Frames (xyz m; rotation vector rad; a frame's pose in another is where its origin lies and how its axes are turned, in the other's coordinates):
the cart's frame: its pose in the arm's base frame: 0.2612 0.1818 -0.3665 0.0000 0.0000 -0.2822
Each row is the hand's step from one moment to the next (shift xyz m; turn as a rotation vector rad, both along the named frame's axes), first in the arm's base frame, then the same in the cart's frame.
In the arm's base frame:
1: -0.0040 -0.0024 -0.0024 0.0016 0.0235 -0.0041
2: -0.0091 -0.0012 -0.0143 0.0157 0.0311 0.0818
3: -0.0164 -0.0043 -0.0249 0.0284 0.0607 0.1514
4: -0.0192 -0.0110 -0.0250 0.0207 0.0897 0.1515
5: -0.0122 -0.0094 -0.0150 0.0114 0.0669 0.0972
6: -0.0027 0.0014 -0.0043 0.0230 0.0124 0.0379
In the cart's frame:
1: -0.0032 -0.0034 -0.0024 -0.0050 0.0230 -0.0041
2: -0.0084 -0.0037 -0.0143 0.0064 0.0342 0.0818
3: -0.0146 -0.0087 -0.0249 0.0104 0.0662 0.1514
4: -0.0154 -0.0159 -0.0250 -0.0051 0.0919 0.1515
5: -0.0091 -0.0124 -0.0150 -0.0077 0.0674 0.0972
6: -0.0030 0.0006 -0.0043 0.0186 0.0183 0.0379

